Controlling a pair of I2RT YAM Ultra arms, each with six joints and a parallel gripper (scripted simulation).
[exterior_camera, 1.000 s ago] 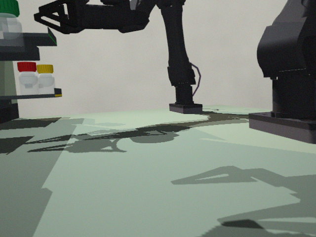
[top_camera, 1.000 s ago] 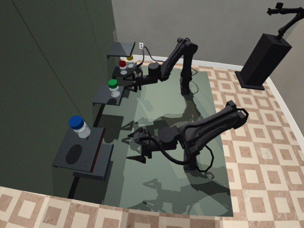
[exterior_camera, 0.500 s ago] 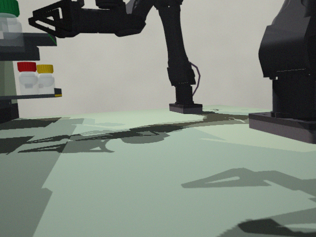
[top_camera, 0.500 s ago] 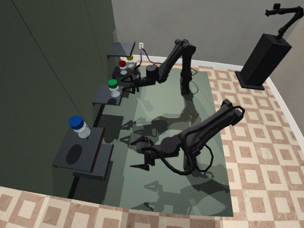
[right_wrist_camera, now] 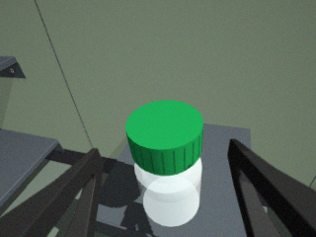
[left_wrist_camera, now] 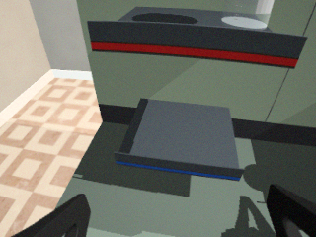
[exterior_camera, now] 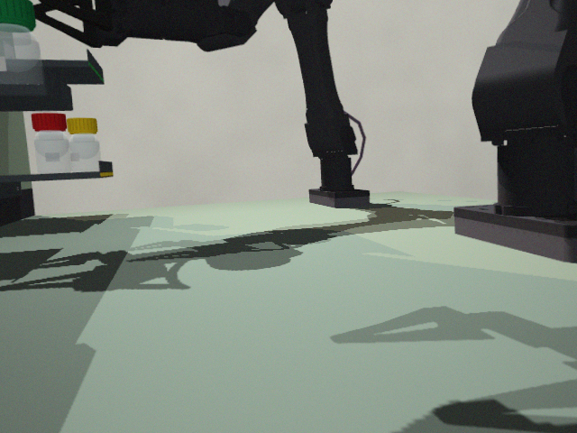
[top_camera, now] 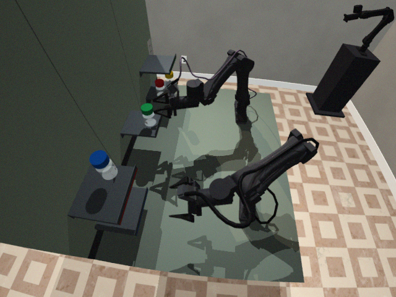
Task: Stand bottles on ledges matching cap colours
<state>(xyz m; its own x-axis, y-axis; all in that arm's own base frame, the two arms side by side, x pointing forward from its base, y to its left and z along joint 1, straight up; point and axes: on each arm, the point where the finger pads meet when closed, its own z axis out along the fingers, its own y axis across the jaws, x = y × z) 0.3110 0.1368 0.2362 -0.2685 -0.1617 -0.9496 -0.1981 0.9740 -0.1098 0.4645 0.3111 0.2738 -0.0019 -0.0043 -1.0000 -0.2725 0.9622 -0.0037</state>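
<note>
The green-capped bottle lies 4 cm ahead of my right hand, 1 cm to the left of it and 6 cm below it. Also, from my right hand: blue-capped bottle (8 cm ahead, 35 cm to the left, 4 cm above); then red-capped bottle (7 cm ahead, 33 cm to the right, 15 cm below); then yellow-capped bottle (3 cm ahead, 43 cm to the right, 15 cm below).
</note>
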